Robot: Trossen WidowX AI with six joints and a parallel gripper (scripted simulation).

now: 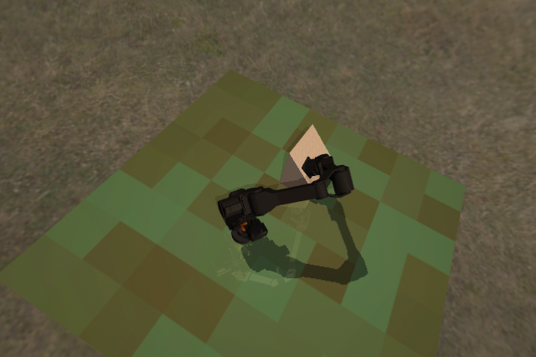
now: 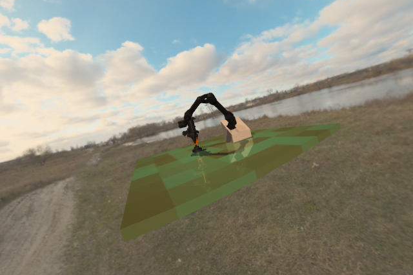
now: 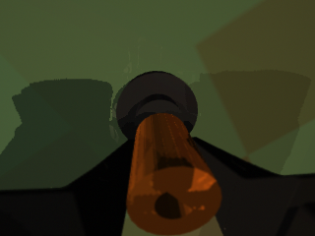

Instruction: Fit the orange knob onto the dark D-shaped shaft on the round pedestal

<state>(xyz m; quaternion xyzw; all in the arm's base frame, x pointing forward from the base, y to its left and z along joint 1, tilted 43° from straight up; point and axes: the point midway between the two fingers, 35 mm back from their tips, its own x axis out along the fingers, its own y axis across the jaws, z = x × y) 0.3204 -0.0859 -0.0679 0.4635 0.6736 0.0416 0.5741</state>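
My gripper tip is now 20 mm below the orange knob. The rest, counted from my gripper tip: dark round pedestal (40 mm below).
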